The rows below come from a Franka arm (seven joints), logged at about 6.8 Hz.
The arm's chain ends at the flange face. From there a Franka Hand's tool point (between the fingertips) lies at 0.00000 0.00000 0.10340 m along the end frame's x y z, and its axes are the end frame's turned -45 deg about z.
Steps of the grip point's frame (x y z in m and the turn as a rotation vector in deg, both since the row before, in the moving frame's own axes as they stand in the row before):
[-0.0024, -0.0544, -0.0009, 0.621, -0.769, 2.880]
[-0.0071, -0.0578, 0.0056, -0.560, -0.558, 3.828]
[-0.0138, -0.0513, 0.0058, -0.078, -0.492, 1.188]
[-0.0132, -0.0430, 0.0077, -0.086, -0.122, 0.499]
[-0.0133, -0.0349, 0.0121, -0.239, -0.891, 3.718]
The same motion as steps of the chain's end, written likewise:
[-0.0384, -0.0369, -0.0009, -0.105, -0.983, 2.880]
[-0.0458, -0.0373, 0.0056, -0.791, 0.001, 3.828]
[-0.0455, -0.0272, 0.0058, -0.403, -0.293, 1.188]
[-0.0397, -0.0213, 0.0077, -0.147, -0.025, 0.499]
[-0.0332, -0.0167, 0.0121, -0.799, -0.461, 3.718]

